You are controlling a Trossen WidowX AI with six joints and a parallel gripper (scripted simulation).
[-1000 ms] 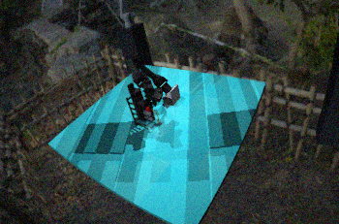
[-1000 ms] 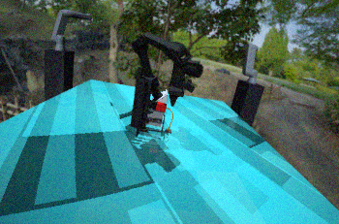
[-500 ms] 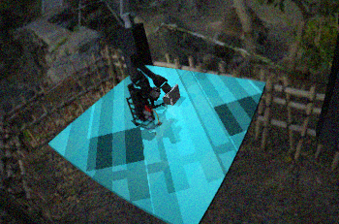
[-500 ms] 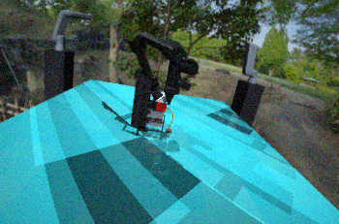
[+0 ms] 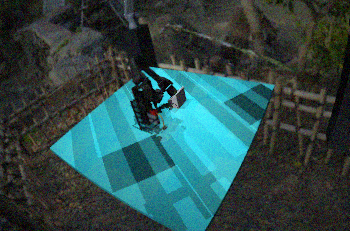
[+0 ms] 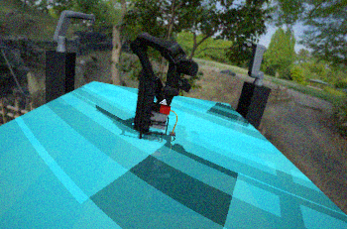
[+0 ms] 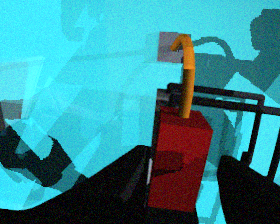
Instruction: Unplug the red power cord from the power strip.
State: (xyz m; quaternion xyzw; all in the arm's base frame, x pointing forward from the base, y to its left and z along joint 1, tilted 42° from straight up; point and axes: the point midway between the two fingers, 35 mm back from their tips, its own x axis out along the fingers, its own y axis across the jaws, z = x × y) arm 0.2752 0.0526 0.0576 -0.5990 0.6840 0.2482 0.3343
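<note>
The red plug is 30 mm to the right of my gripper tip and 10 mm below it. From my gripper tip the other things lie so: grey square 140 mm below, 40 mm to the left.
</note>
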